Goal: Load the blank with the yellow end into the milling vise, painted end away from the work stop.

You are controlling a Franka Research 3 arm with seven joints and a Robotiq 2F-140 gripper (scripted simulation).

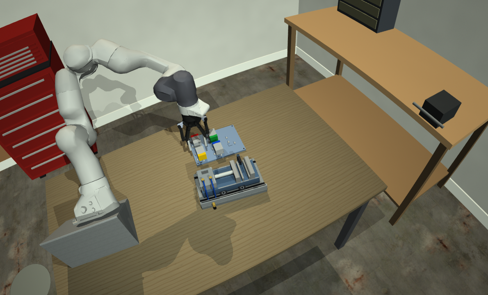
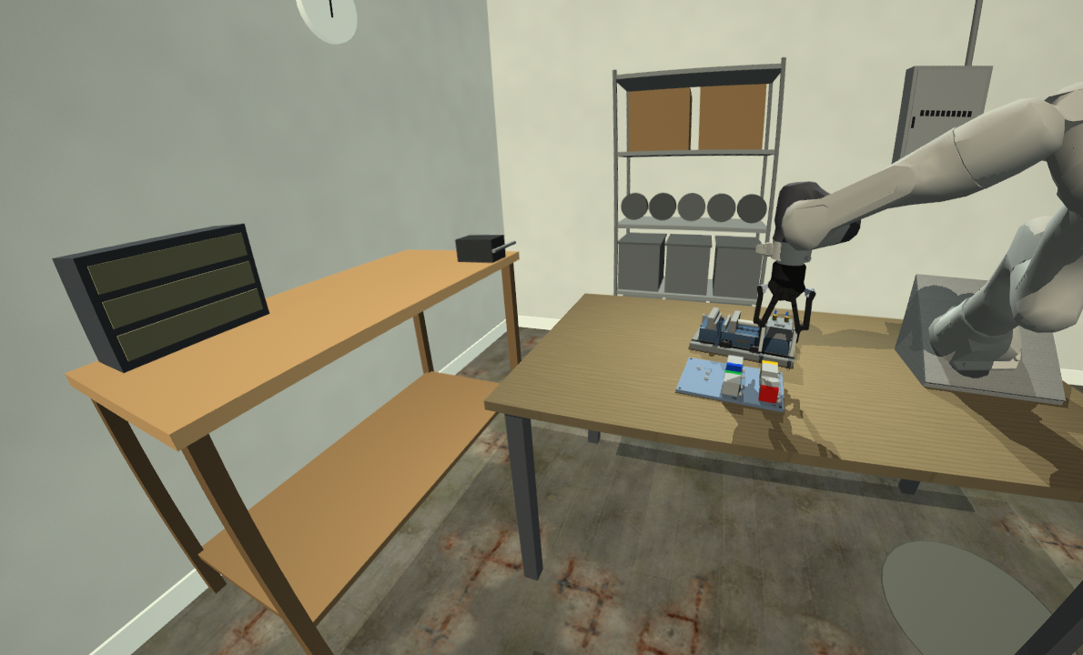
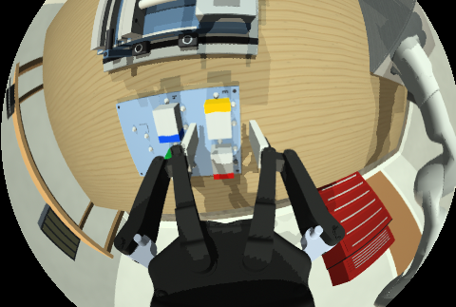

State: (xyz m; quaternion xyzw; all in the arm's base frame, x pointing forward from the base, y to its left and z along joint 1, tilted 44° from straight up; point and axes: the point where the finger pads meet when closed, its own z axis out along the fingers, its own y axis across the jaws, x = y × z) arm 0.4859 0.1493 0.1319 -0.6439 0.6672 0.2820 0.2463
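My hand is 100 mm short of the blue-ended blank and 90 mm above it. Round my hand: red-ended blank: 90 mm to the left, 90 mm below, 10 mm ahead; then hosed end block: 190 mm to the right, 40 mm below, 20 mm behind; then green-ended blank: 100 mm ahead, 90 mm to the left, 90 mm below.
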